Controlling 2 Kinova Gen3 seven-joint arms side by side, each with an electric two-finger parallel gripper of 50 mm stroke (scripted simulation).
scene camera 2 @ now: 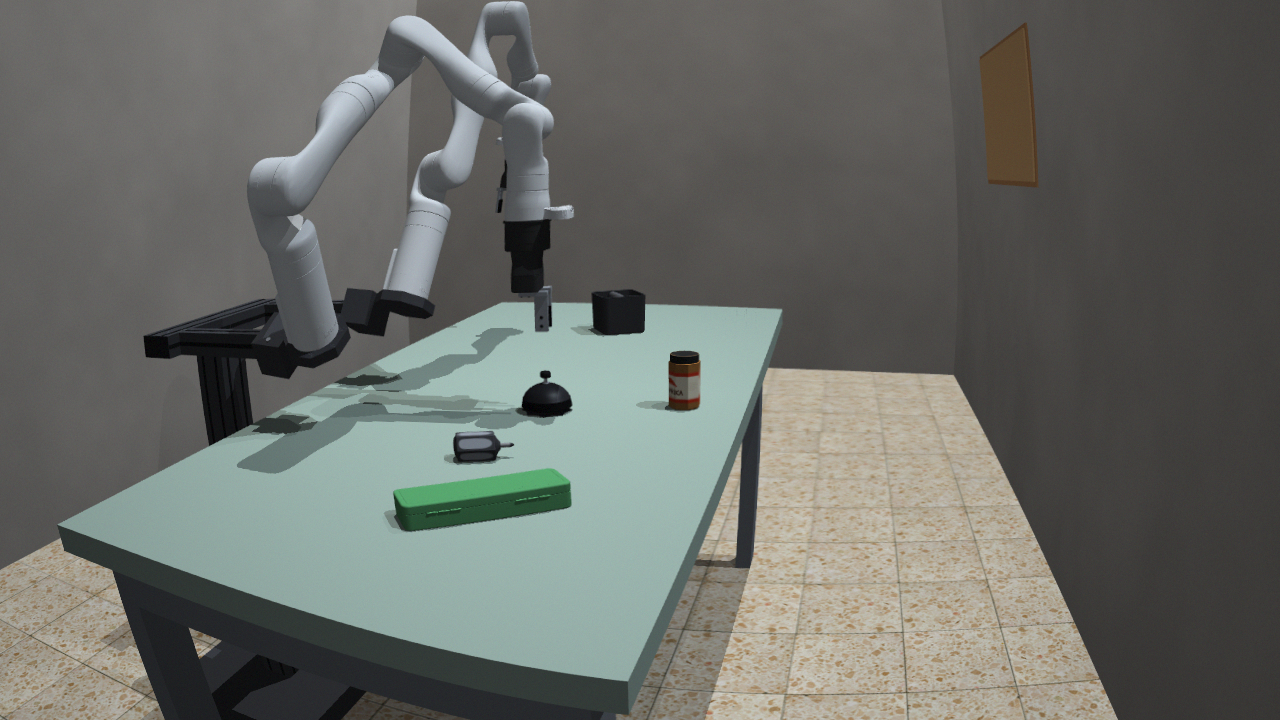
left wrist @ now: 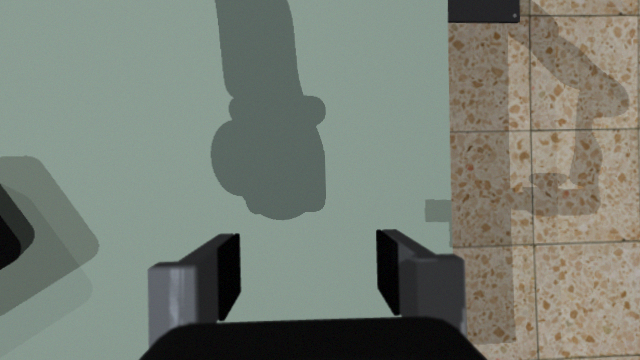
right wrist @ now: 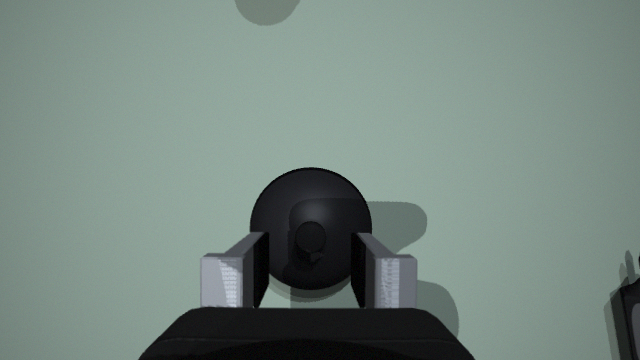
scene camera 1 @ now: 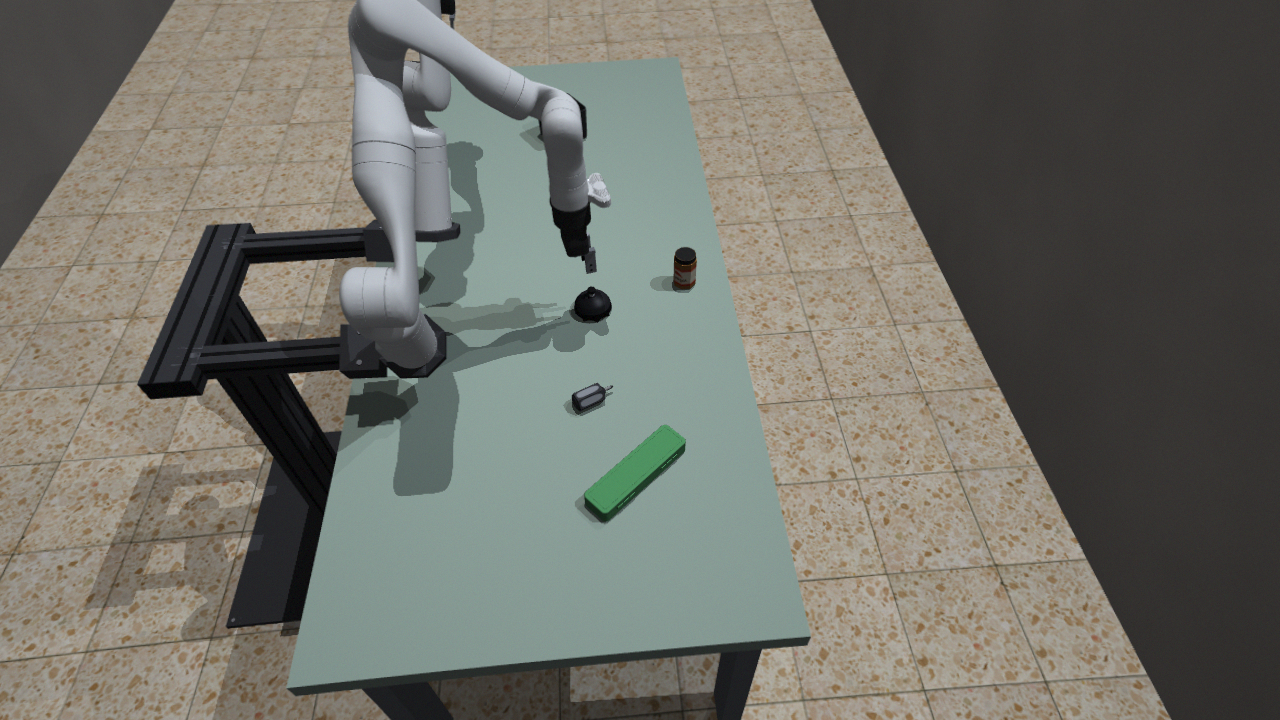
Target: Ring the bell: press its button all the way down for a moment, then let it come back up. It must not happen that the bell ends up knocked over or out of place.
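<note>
Black domed bell (scene camera 2: 547, 399), also in right wrist view (right wrist: 306, 194) and scene camera 1 (scene camera 1: 594, 307); out of frame in the left wrist view. Green case (scene camera 2: 424, 507), also in scene camera 1 (scene camera 1: 630, 476); out of frame in the left wrist view. Jar (scene camera 2: 684, 366), also in scene camera 1 (scene camera 1: 685, 262). Black box (scene camera 2: 612, 315). Dark tool (scene camera 2: 483, 445). My left gripper (left wrist: 308, 261). My right gripper (scene camera 2: 543, 328).
</note>
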